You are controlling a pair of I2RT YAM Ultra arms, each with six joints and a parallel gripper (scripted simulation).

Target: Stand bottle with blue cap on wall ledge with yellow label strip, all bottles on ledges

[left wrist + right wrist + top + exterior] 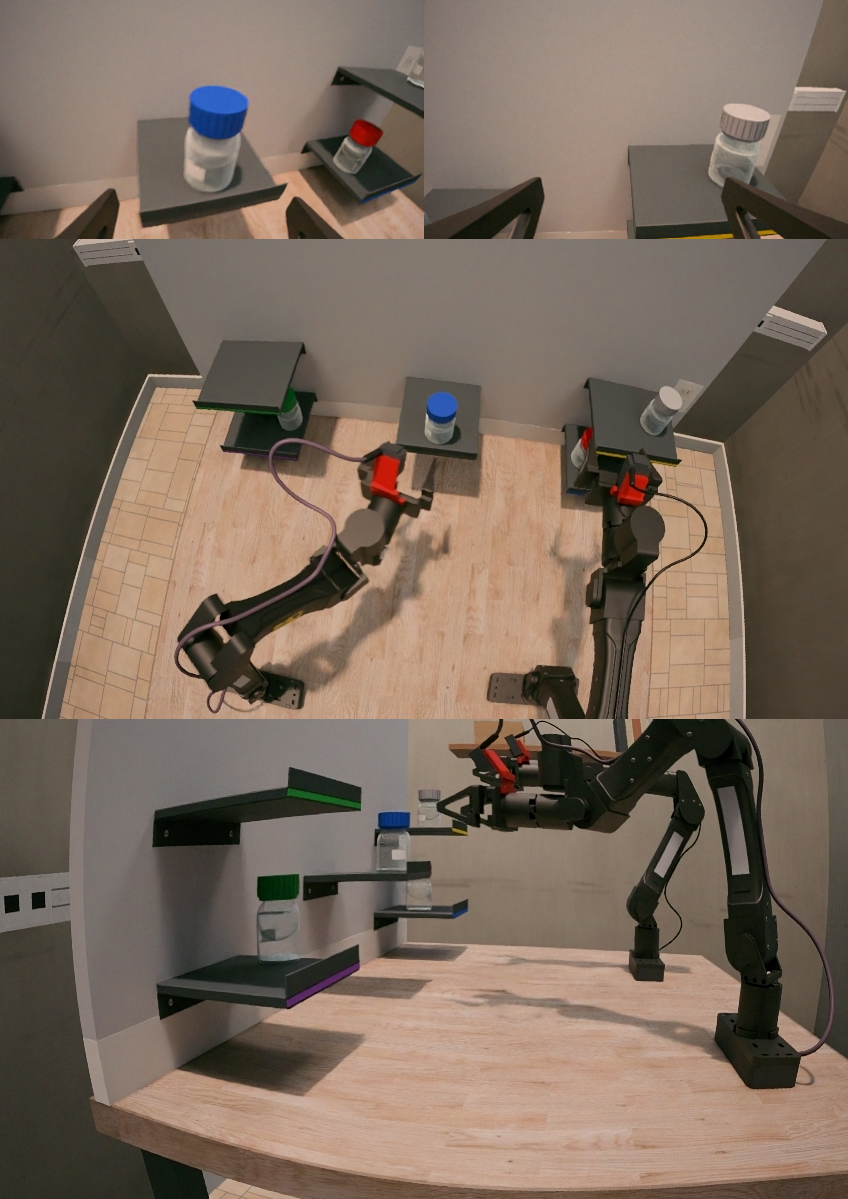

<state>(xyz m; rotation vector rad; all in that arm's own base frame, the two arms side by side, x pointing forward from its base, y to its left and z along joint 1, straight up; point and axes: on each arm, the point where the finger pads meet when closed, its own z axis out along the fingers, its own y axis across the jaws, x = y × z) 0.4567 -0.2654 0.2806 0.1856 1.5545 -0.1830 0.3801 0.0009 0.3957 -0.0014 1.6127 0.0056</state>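
Now: right hand 140 mm short of the blue-capped bottle, 280 mm to the right of it and 170 mm above it. Also, from my right hand: grey-capped bottle: 130 mm ahead, 160 mm to the right, 80 mm below; green-capped bottle: 230 mm ahead, 610 mm to the left, 270 mm below; red-capped bottle: 140 mm ahead, 60 mm to the right, 270 mm below.
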